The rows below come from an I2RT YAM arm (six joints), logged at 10 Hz.
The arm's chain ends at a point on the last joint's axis. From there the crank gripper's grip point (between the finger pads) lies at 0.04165 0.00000 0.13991 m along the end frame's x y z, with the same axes.
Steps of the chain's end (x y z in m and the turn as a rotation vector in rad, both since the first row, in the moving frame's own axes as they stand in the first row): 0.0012, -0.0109, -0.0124, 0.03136, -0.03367, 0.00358; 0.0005, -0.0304, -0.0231, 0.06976, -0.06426, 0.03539; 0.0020, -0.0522, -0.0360, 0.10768, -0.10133, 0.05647; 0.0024, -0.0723, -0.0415, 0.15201, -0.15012, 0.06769; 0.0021, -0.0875, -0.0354, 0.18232, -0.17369, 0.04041
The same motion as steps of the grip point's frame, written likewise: -0.0035, -0.0152, -0.0111, 0.03136, -0.03367, 0.00358; -0.0084, -0.0389, -0.0210, 0.06976, -0.06426, 0.03539; -0.0120, -0.0655, -0.0332, 0.10768, -0.10133, 0.05647; -0.0183, -0.0918, -0.0383, 0.15201, -0.15012, 0.06769; -0.0221, -0.1122, -0.0325, 0.18232, -0.17369, 0.04041
